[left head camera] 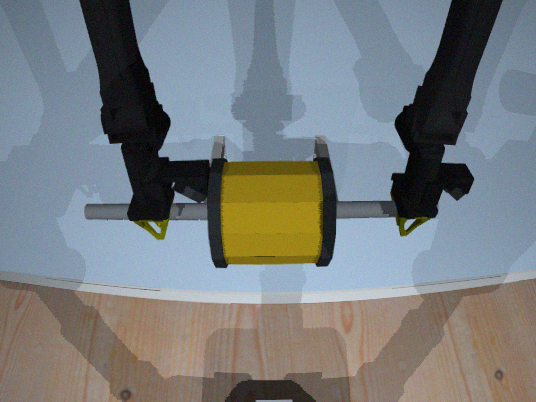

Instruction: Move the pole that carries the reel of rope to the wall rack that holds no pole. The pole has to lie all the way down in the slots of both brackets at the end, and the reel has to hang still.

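Places are measured from the left arm's base along level axes (x ahead, y left, z up), in millimetres.
Where they show: left gripper, fingertip midpoint: [161,233]; right gripper, fingertip midpoint: [401,230].
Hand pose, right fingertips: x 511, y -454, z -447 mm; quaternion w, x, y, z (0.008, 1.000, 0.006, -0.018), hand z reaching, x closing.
Note:
Things, the pixels of their top centre, and the offset from my right fingertips. "spot": a spot on its surface instead. Level surfaces: height alone.
- grey pole at a spot on its surface: [364,209] spot: 69 mm up, 9 mm back, 94 mm left
- rope at its top centre: [272,169] 147 mm up, 0 mm ahead, 250 mm left
- left bracket at a spot on its surface: [219,146] spot: 60 mm down, 323 mm ahead, 376 mm left
- right bracket at a spot on its surface: [321,146] spot: 60 mm down, 325 mm ahead, 119 mm left
- wooden floor at its surface level: 963 mm down
The grey pole [364,209] runs level across the left head camera view. It carries the reel of rope [271,217], which is yellow with dark flanges. My left gripper [158,231] is shut on the pole between its left end and the reel. My right gripper [409,227] is shut on the pole to the right of the reel. The wall rack shows as two grey brackets, the left bracket [219,146] and the right bracket [321,146], whose upper parts stick out above the reel's flanges. The rest of both brackets and their slots are hidden behind the reel.
The pale blue wall [365,260] fills the picture behind the pole, with shadows of the arms on it. A white baseboard [270,297] runs below it, above the wooden floor [165,340]. A dark part [270,389] shows at the bottom edge.

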